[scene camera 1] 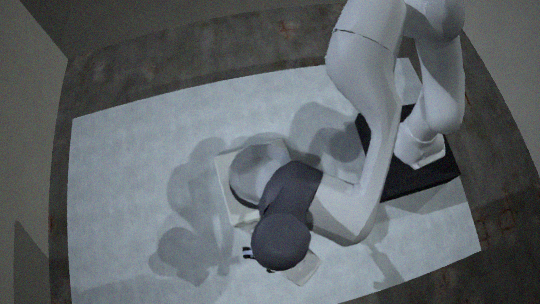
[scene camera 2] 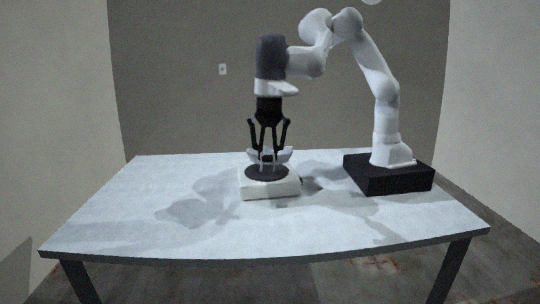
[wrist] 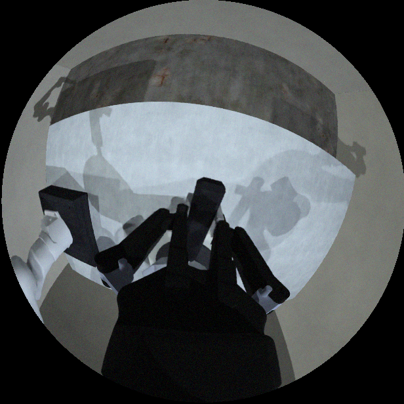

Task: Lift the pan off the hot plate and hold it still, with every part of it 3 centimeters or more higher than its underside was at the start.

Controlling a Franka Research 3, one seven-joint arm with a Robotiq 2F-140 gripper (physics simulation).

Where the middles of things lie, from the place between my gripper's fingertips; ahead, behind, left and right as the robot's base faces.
Labels:
The grey pan (scene camera 1: pixel 251 169) is 10 mm behind my hand and 140 mm to the right of it. Also, from my hand: cream hot plate (scene camera 2: pixel 253 184) 240 mm to the right, 140 mm below.

